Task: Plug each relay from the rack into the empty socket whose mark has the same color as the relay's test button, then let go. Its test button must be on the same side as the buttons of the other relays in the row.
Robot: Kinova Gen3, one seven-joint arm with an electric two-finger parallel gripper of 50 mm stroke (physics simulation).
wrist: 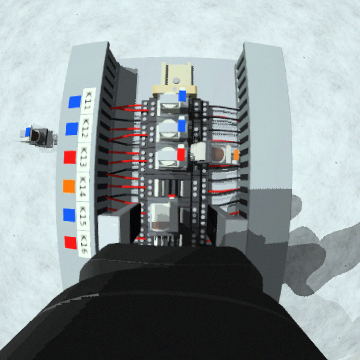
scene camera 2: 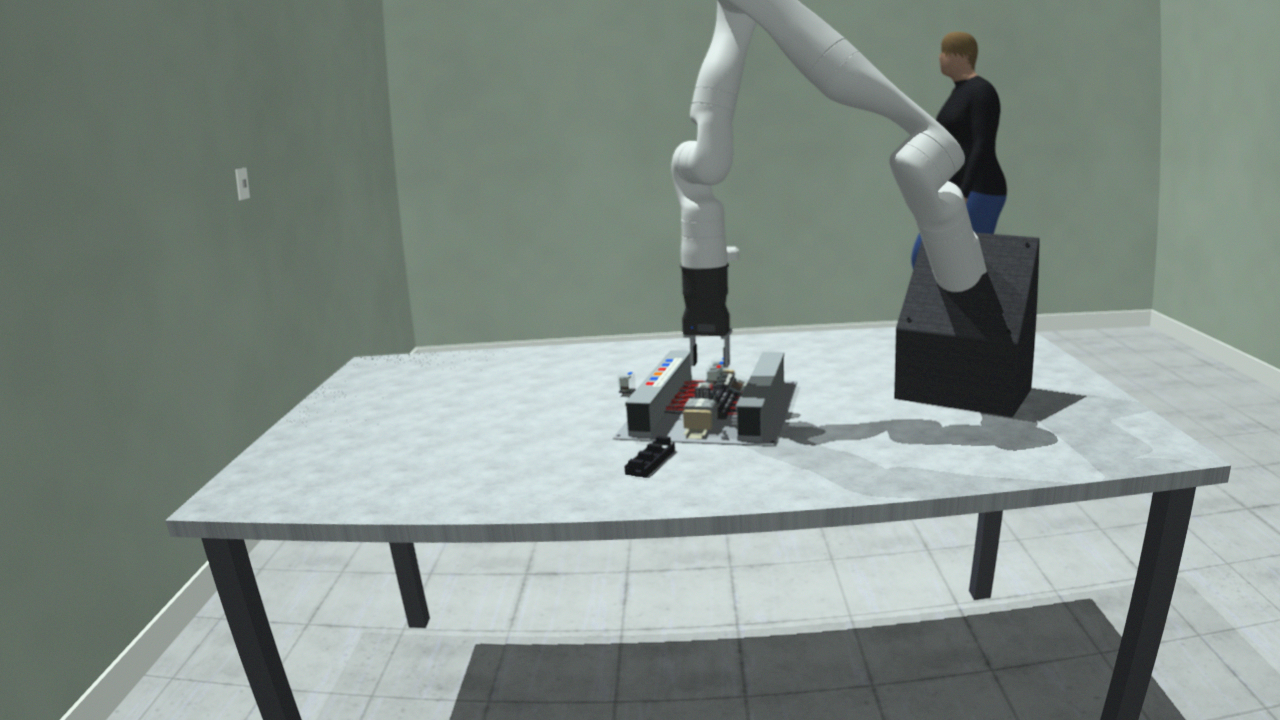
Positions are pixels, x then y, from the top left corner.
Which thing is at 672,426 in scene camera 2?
A panel.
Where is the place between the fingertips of my gripper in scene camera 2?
710,365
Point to a black rack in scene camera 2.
642,465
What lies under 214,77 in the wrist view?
A panel.
